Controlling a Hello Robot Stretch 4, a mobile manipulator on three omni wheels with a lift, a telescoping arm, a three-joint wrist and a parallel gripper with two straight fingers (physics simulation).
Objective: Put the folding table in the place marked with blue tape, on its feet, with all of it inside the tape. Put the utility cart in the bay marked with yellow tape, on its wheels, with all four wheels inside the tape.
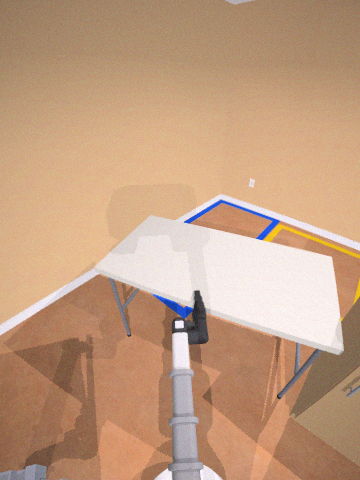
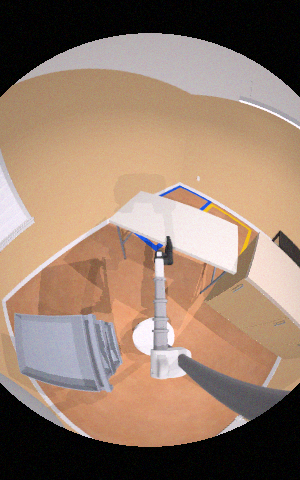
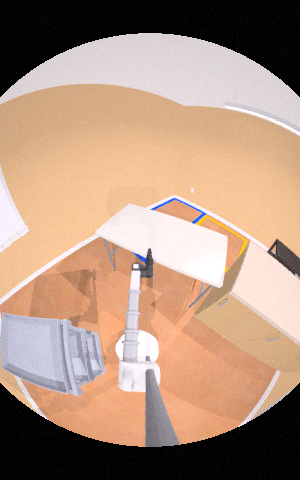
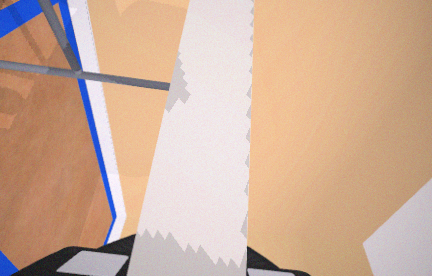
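Seen in the pictures: gripper, fingertip midpoint: point(image 1: 196, 293) point(image 2: 167, 237) point(image 3: 149, 249); robot's base, origin of the base link: point(image 2: 152, 335) point(image 3: 137, 348).
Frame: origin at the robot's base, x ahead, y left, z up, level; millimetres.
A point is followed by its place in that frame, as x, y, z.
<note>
The white folding table point(image 1: 270, 285) @[796, -456, 715] point(image 2: 200, 235) @[806, -392, 715] point(image 3: 185, 247) @[807, -400, 715] point(image 4: 210, 125) @[745, -20, 698] is upright, legs down. It stands askew across the blue tape point(image 1: 250, 211) @[2846, -1108, -28] point(image 4: 103, 165) @[2701, -234, -26], whose near corner shows under its front edge. Its left and right front feet are outside the tape. My gripper point(image 1: 197, 293) @[793, -91, 697] point(image 2: 168, 239) @[793, -91, 697] point(image 3: 149, 251) @[793, -91, 697] point(image 4: 191, 252) @[793, -91, 697] is shut on the table's near long edge, left of the middle. The yellow tape point(image 1: 320, 242) @[2051, -1766, -31] lies right of the blue, partly hidden by the tabletop. The grey utility cart point(image 2: 55, 345) @[-126, 619, 766] point(image 3: 35, 350) @[-157, 607, 766] is at the left, near my base; its wheels are hidden.
A wooden cabinet point(image 1: 330, 405) @[307, -628, 467] point(image 2: 245, 300) @[197, -740, 624] point(image 3: 240, 320) @[140, -798, 623] with drawer handles stands at the right, close to the table's right end. A dark frame-like object point(image 2: 287, 247) @[867, -2478, 422] point(image 3: 285, 255) @[877, -2508, 422] is behind it. Tan walls with white baseboards meet behind the blue tape.
</note>
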